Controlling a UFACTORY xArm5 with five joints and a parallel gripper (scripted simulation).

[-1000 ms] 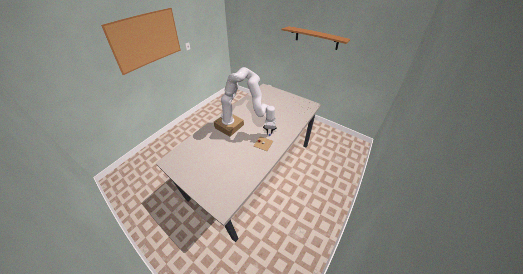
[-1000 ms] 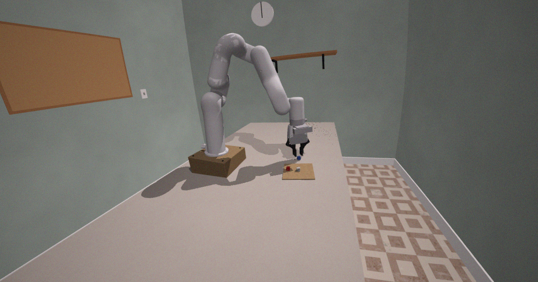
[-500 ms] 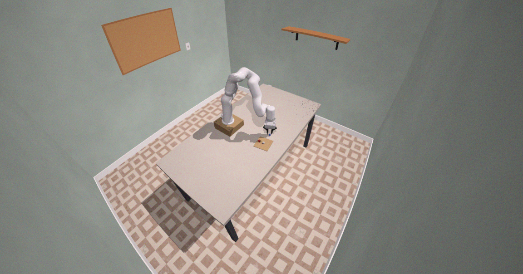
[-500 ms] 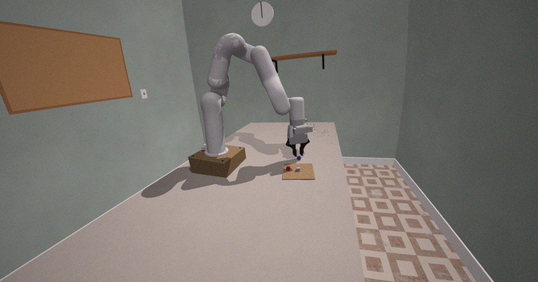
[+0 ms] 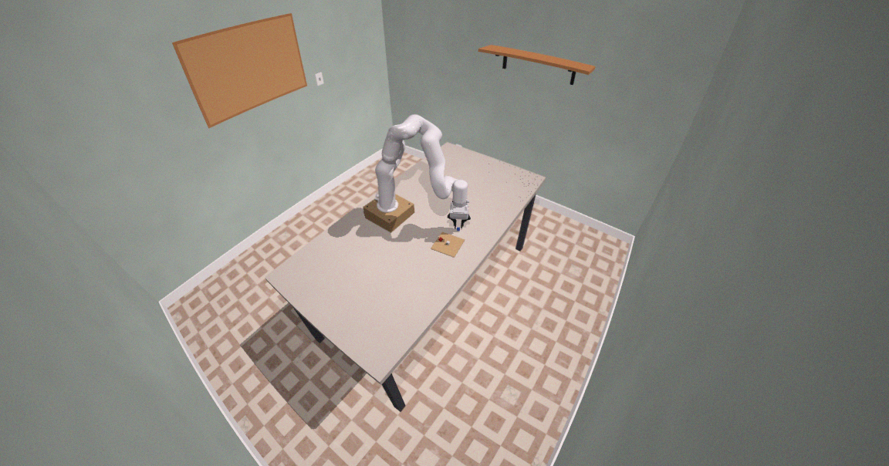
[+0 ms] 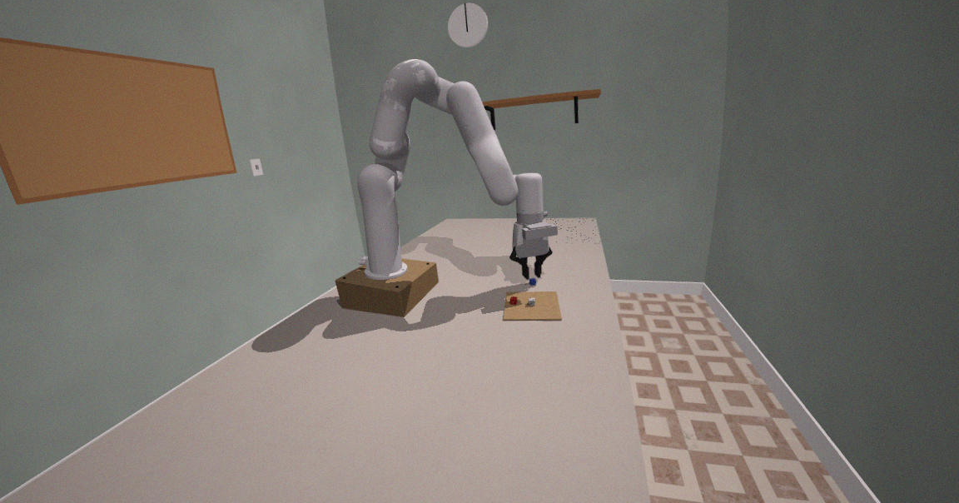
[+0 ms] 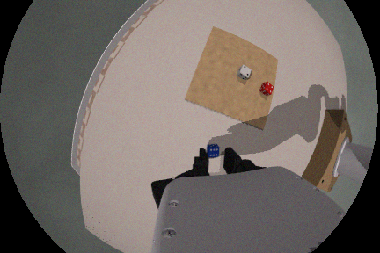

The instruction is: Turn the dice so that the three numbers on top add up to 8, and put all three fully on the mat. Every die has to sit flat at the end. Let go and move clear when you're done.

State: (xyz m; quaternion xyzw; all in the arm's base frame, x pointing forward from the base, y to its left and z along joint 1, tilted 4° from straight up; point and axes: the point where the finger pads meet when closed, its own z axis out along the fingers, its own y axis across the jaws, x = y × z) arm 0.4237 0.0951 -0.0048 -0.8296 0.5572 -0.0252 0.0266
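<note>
Right now the blue die is 3 cm below my hand and 1 cm to the right of it. The rest, counted from my hand: tan mat (13 cm to the right, 4 cm below); white die (13 cm to the right, 3 cm below); red die (13 cm to the right, 4 cm behind, 3 cm below).
</note>
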